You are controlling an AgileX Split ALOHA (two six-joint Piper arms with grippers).
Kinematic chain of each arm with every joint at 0, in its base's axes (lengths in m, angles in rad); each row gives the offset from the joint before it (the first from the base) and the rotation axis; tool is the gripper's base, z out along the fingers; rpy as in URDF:
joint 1: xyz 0 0 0.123 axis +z
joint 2: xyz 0 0 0 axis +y
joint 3: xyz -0.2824 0 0.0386 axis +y
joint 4: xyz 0.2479 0 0.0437 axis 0.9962 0 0.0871
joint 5: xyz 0 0 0 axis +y
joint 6: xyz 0.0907 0 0.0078 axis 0.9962 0 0.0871
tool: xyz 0 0 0 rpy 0 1.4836 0
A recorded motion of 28 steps. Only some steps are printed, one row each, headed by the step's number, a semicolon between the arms.
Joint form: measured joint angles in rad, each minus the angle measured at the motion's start. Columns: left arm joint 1, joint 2, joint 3, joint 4, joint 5, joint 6; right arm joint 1, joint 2, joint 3, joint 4, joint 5, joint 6.
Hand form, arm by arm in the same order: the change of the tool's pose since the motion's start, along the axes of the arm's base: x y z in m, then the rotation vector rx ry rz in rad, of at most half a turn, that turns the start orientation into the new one. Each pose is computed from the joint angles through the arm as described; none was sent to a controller.
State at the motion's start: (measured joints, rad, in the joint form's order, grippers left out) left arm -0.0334 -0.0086 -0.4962 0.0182 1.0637 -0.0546; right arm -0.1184 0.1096 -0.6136 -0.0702 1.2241 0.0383
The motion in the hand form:
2: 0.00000 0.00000 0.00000 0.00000 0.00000 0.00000; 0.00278 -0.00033 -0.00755 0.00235 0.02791 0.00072
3: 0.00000 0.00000 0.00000 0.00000 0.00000 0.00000; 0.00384 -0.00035 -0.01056 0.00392 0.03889 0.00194
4: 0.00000 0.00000 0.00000 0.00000 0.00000 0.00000; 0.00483 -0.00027 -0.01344 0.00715 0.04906 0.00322
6: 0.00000 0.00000 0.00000 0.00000 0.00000 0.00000; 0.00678 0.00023 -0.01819 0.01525 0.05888 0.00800
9: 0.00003 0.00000 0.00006 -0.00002 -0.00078 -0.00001; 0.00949 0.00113 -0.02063 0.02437 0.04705 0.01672
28: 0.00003 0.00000 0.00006 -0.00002 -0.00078 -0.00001; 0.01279 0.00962 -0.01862 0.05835 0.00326 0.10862
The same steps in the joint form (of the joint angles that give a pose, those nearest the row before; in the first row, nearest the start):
2: 0.0000 0.0000 0.0000 0.0000 0.0000 0.0000; 0.0000 0.0000 0.0279 0.0000 0.0000 -0.0012
3: 0.0000 0.0000 0.0000 0.0000 0.0000 0.0000; -0.0001 0.0000 0.0389 0.0012 0.0000 -0.0022
4: 0.0000 0.0000 0.0000 0.0000 0.0000 0.0000; 0.0000 0.0000 0.0494 0.0035 0.0000 -0.0021
6: 0.0000 0.0000 0.0000 0.0000 0.0000 0.0000; 0.0000 -0.0013 0.0683 0.0119 -0.0068 -0.0021
9: 0.0000 0.0000 0.0000 0.0000 -0.0008 0.0000; -0.0001 -0.0023 0.0831 0.0257 -0.0315 -0.0029
28: 0.0000 0.0000 0.0000 0.0000 -0.0008 0.0000; 0.0000 -0.0042 0.0867 0.1310 -0.0725 -0.0670

